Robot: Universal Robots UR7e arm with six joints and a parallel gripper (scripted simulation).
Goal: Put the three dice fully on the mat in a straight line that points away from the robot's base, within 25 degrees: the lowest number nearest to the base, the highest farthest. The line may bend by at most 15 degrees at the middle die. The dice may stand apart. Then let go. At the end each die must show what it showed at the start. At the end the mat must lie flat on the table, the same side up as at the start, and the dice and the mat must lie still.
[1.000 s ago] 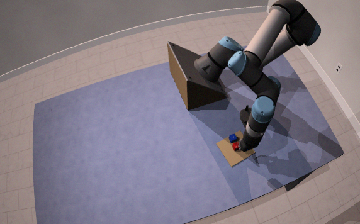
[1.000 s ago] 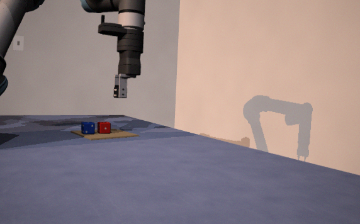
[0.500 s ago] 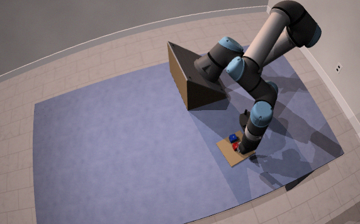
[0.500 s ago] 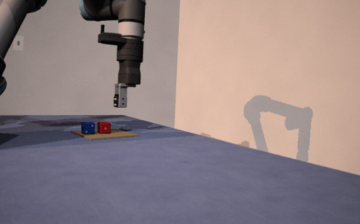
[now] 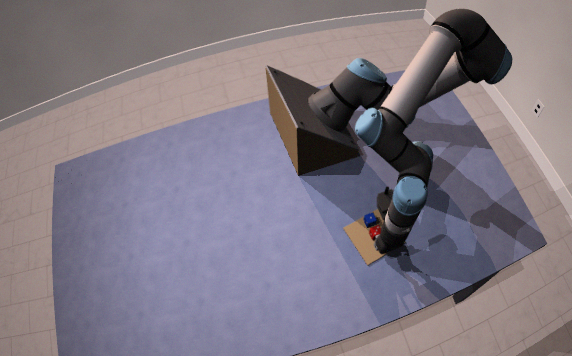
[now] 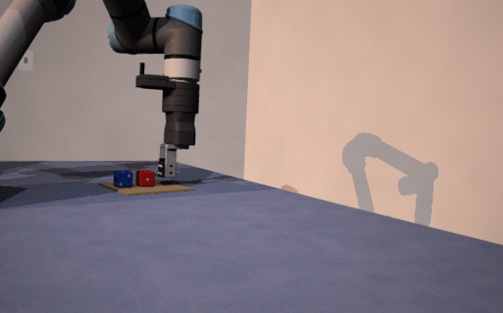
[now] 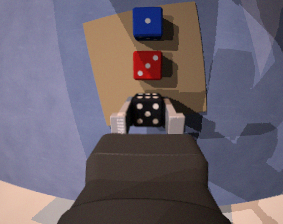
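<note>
Now: the red die 50 mm behind my hand and 20 mm below it. Also, from my hand: blue die 90 mm behind, 20 mm below; tan mat 40 mm behind, 40 mm below; black die right at my hand.
</note>
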